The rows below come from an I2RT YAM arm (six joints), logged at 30 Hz.
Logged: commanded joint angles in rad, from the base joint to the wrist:
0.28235 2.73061 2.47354 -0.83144 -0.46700 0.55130
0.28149 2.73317 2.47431 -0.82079 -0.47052 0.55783
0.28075 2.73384 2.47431 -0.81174 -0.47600 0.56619
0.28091 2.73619 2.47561 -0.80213 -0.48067 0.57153
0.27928 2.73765 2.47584 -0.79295 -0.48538 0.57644
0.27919 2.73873 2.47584 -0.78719 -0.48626 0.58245
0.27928 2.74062 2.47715 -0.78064 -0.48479 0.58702
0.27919 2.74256 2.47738 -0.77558 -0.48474 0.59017
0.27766 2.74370 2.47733 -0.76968 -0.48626 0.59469
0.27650 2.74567 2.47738 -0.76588 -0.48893 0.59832
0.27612 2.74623 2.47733 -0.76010 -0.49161 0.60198
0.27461 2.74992 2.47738 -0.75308 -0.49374 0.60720
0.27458 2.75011 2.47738 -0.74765 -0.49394 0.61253
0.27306 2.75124 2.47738 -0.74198 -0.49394 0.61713
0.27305 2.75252 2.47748 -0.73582 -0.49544 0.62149
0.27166 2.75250 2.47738 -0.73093 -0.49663 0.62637
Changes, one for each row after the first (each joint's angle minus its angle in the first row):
-0.00086 0.00256 0.00077 0.01065 -0.00352 0.00653
-0.00160 0.00323 0.00077 0.01970 -0.00900 0.01489
-0.00144 0.00558 0.00207 0.02931 -0.01367 0.02023
-0.00307 0.00704 0.00230 0.03849 -0.01838 0.02514
-0.00316 0.00812 0.00230 0.04425 -0.01926 0.03115
-0.00307 0.01001 0.00361 0.05080 -0.01779 0.03572
-0.00316 0.01195 0.00384 0.05586 -0.01774 0.03887
-0.00469 0.01309 0.00379 0.06176 -0.01926 0.04339
-0.00585 0.01506 0.00384 0.06556 -0.02193 0.04702
-0.00623 0.01562 0.00379 0.07134 -0.02461 0.05068
-0.00774 0.01931 0.00384 0.07836 -0.02674 0.05590
-0.00777 0.01950 0.00384 0.08379 -0.02694 0.06123
-0.00929 0.02063 0.00384 0.08946 -0.02694 0.06583
-0.00930 0.02191 0.00394 0.09562 -0.02844 0.07019
-0.01069 0.02189 0.00384 0.10051 -0.02963 0.07507

